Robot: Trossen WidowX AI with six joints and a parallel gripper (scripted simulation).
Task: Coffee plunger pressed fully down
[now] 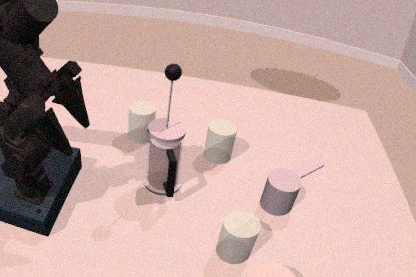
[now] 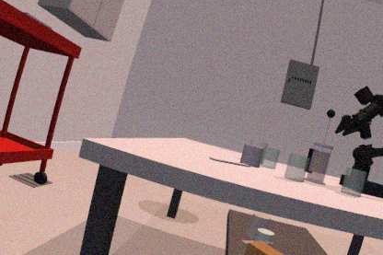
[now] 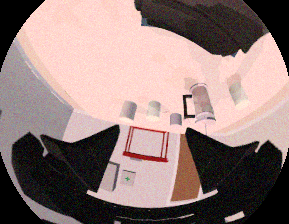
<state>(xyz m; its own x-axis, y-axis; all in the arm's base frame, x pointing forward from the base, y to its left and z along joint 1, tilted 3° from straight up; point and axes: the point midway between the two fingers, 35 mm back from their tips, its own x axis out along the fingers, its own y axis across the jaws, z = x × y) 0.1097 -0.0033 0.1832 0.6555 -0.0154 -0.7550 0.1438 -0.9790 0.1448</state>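
My gripper tip is now 170 mm to the right of the coffee press, 100 mm short of it and 80 mm above it. Round my gripper tip: grey cup 330 mm ahead, 190 mm to the left, 170 mm below.
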